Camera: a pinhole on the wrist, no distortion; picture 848 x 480 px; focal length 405.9 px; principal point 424.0 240.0 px. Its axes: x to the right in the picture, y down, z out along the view. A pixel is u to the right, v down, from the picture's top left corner.
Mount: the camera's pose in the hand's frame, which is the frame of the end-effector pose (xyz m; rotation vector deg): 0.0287 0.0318 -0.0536 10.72 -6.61 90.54
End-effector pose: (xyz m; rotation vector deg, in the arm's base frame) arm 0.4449 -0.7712 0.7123 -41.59 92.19 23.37
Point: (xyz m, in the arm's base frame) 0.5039 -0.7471 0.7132
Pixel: 322 387
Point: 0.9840 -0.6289 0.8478
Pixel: 285 415
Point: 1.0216 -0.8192 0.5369
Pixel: 191 168
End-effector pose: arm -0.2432 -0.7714 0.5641 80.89 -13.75 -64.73
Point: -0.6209 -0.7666 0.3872
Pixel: 68 426
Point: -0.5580 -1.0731 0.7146
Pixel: 518 289
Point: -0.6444 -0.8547 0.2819
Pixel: 58 297
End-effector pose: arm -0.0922 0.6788 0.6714 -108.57 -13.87 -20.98
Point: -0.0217 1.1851 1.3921
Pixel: outside the picture
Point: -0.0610 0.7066 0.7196
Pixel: 134 174
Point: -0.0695 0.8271 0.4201
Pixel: 758 428
